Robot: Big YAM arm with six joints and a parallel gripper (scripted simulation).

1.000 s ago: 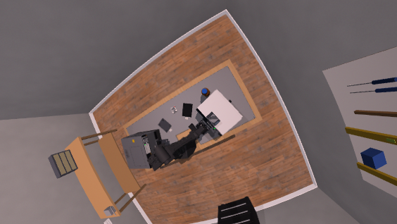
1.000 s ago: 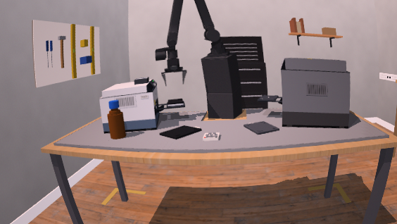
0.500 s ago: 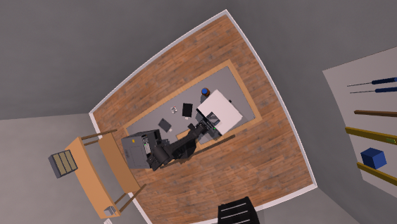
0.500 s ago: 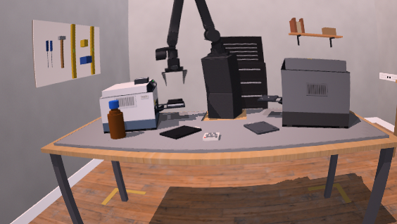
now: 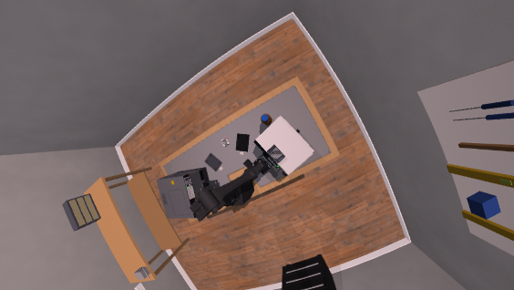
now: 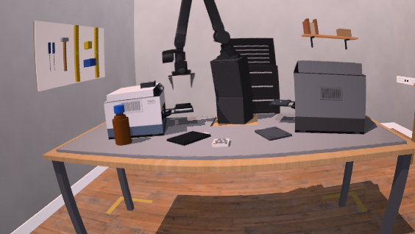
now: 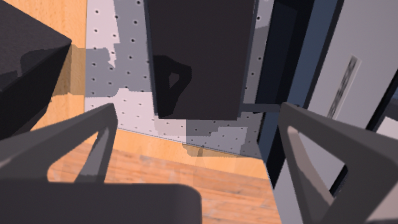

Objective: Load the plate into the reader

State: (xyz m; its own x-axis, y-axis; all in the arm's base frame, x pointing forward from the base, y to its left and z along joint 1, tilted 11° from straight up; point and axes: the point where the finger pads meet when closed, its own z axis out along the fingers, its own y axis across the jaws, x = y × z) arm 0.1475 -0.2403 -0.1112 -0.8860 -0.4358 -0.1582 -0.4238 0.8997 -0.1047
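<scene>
My gripper is now 1 cm past the lid, 1 cm to the left of it and 10 cm above it. From my hand the other things lie so: brown capped bottle 36 cm ahead, 18 cm to the right, 9 cm below; then multi-well plate 1 cm behind, 1 cm to the right, 11 cm below; then flat black pad 25 cm ahead, 12 cm to the left, 20 cm below.
</scene>
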